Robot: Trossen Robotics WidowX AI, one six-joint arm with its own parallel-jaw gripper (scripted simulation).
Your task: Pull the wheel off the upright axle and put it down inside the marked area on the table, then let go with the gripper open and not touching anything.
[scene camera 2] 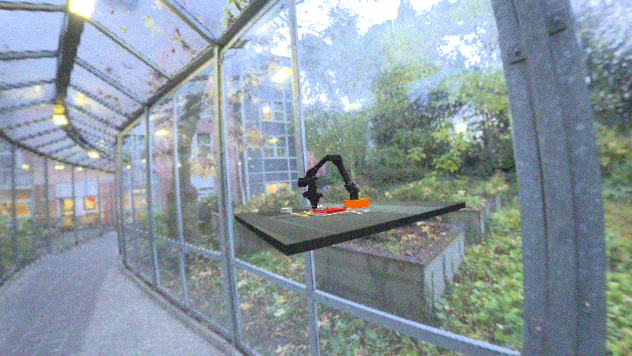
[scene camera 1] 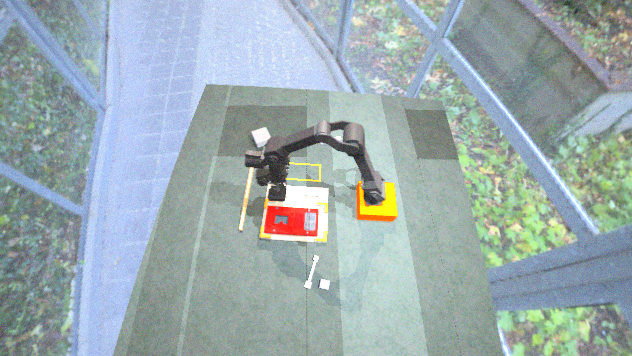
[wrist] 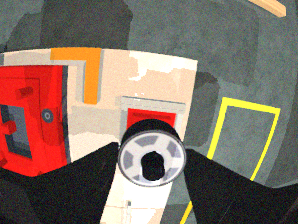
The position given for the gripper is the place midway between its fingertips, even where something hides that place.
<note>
In view: the gripper [scene camera 1: 281, 187] and a red board [scene camera 1: 290, 221].
The gripper also shows in the wrist view [wrist: 151, 152].
</note>
